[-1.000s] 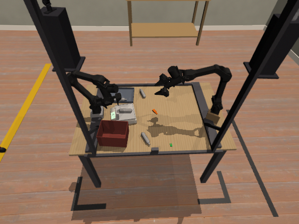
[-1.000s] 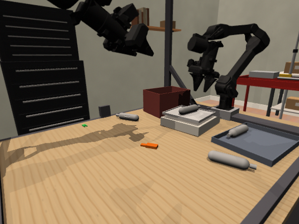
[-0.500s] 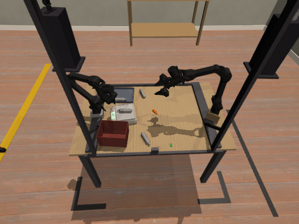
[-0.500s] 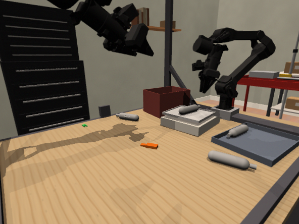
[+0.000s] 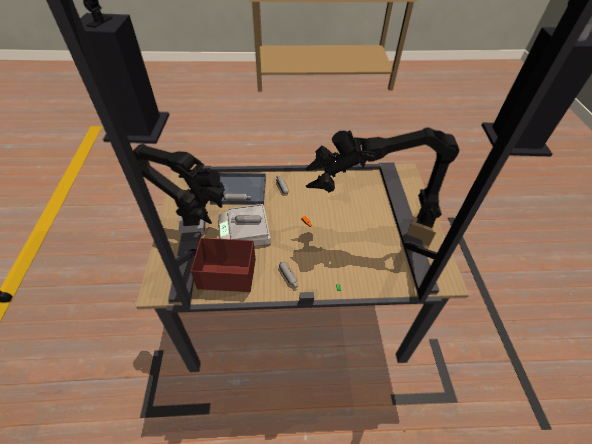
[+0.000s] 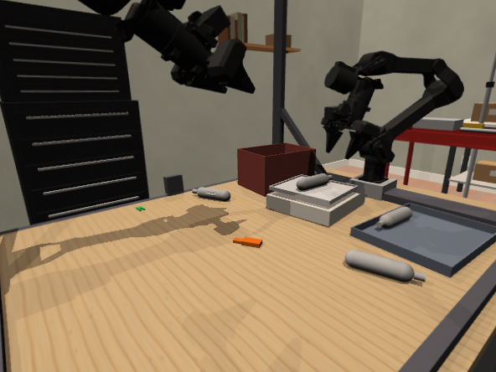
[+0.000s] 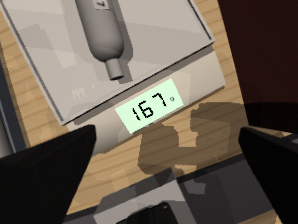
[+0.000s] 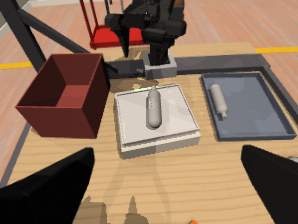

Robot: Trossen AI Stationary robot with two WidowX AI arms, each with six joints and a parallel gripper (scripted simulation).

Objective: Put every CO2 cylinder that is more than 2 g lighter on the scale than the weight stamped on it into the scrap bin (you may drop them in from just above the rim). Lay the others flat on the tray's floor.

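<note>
Right now the red scrap bin is 190 mm behind my left hand, 70 mm to the right of it and 120 mm below it. Also, from my left hand: grey tray: 270 mm ahead, 60 mm to the right, 150 mm below; small orange piece: 80 mm ahead, 380 mm to the right, 150 mm below; small green piece: 240 mm behind, 500 mm to the right, 150 mm below.
</note>
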